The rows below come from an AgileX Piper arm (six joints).
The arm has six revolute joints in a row. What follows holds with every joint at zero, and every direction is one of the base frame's.
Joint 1 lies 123 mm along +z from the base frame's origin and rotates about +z.
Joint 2 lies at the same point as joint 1 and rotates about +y.
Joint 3 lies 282.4 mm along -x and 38.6 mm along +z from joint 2 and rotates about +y.
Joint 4 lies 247.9 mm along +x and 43.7 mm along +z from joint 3 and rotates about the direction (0.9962, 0, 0.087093).
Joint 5 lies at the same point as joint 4 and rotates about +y.
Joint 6 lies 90.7 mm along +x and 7.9 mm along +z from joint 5 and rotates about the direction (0.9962, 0, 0.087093).
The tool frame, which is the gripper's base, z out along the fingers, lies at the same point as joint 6; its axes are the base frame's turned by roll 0, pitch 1.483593 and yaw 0 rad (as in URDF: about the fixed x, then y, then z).
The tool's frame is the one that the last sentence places.
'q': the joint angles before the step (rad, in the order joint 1, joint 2, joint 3, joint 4, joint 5, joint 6). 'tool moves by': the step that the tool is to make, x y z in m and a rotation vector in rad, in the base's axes. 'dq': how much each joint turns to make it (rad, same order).
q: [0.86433, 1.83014, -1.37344, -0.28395, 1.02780, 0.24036]
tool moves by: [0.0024, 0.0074, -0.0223, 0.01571, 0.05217, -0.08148]
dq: [-0.00044, 0.05885, -0.00020, 0.03854, -0.02093, 0.07402]
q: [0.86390, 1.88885, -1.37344, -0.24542, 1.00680, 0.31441]
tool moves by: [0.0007, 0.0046, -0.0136, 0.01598, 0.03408, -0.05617]
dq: [-0.00017, 0.03515, 0.00005, 0.03133, -0.01659, 0.04722]
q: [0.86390, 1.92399, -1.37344, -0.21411, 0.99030, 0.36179]
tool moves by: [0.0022, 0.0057, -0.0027, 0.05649, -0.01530, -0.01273]
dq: [-0.00005, 0.00813, 0.00019, 0.01938, -0.05993, 0.01519]
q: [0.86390, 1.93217, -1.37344, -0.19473, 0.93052, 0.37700]
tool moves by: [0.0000, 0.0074, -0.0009, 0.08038, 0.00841, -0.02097]
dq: [0.00002, 0.00475, -0.00226, 0.06045, -0.05866, 0.00208]
